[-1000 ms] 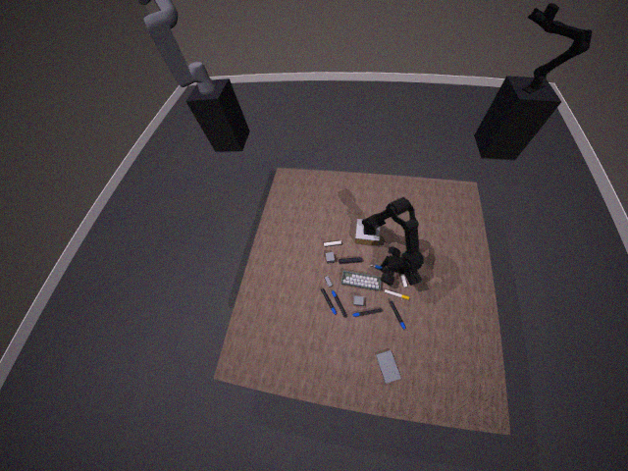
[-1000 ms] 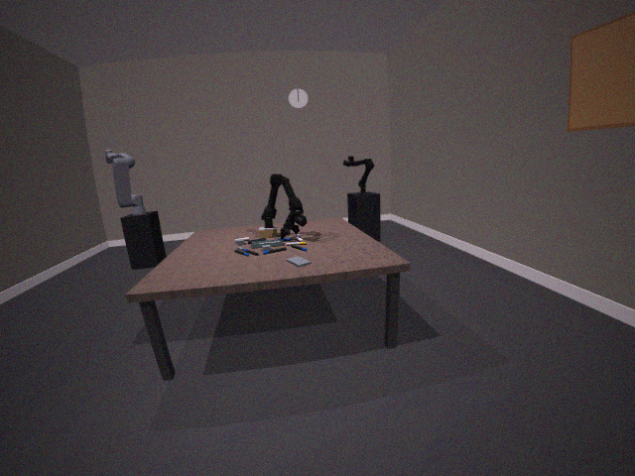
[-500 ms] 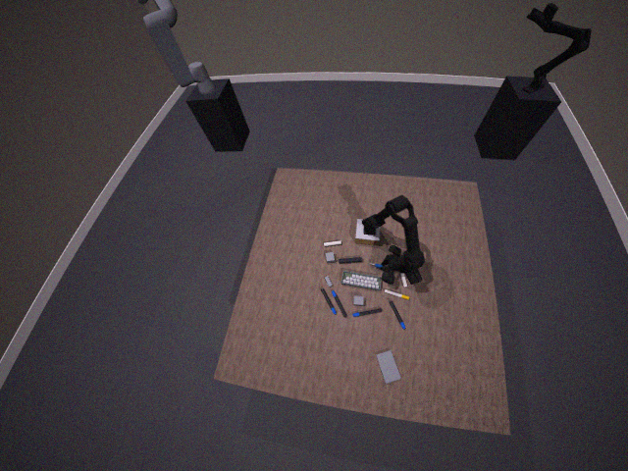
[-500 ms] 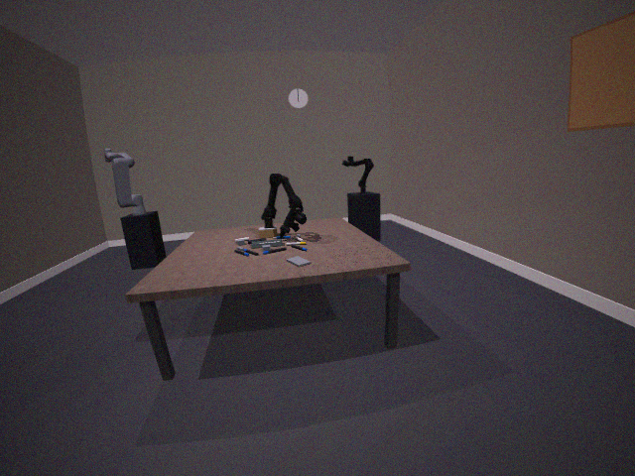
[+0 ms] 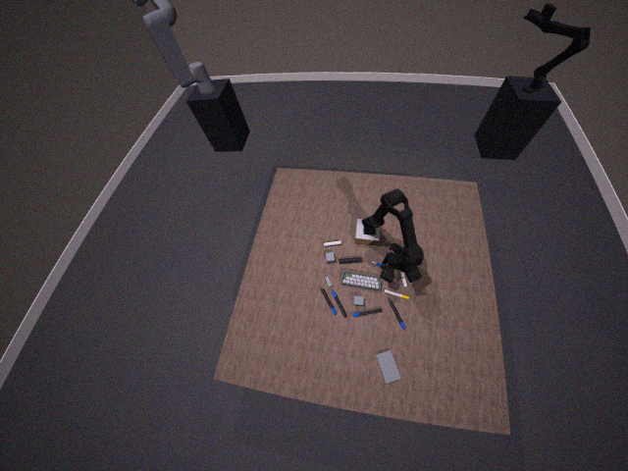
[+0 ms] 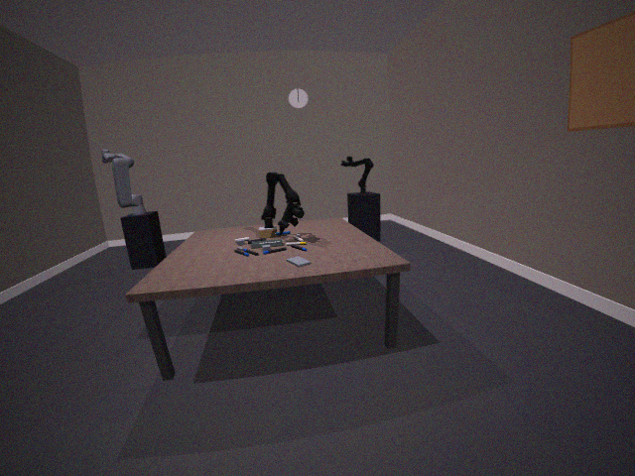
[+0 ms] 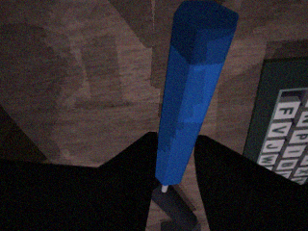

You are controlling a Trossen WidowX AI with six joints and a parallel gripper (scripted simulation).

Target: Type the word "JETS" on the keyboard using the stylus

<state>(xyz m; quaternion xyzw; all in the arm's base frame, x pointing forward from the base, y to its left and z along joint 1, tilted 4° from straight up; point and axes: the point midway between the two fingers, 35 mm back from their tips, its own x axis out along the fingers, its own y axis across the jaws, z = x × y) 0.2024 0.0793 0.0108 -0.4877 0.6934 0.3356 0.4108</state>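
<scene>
Right now my gripper tip is 2 cm to the left of the blue stylus. Round my gripper tip: yellow marker: 13 cm ahead, 9 cm to the left, 4 cm below; black bar: 16 cm to the right, 4 cm below, 3 cm behind; grey block: 18 cm ahead, 11 cm to the right, 4 cm below.
</scene>
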